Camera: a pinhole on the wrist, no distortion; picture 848 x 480 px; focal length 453.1 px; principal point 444.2 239.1 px. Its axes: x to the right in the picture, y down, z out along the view. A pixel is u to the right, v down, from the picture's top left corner.
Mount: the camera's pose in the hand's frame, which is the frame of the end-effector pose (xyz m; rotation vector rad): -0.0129 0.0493 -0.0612 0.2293 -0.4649 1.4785
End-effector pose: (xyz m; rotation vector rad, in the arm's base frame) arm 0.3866 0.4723 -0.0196 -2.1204 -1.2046 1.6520
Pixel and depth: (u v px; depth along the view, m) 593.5 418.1 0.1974
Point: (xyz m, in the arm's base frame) 0.2793 0.3276 0.0006
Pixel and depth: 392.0 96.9 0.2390
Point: 0.2161 0.4953 -0.0393
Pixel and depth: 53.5 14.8 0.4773
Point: -0.0565 0.8516 0.1311
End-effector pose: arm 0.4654 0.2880 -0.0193 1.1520 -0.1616 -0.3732
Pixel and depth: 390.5 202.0 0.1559
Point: 0.4121 0.2238 -0.0206
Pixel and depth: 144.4 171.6 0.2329
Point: 0.3815 0.1553 -0.1591
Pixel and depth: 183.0 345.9 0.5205
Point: 0.0886 -0.0015 -0.2947
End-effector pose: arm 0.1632 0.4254 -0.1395 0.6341 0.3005 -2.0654
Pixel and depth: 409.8 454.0 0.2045
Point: 0.1572 0.5046 0.0213
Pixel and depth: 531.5 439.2 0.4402
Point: 0.1371 0.4918 0.2943
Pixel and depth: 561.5 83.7 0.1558
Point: 0.1355 0.3608 -0.0622
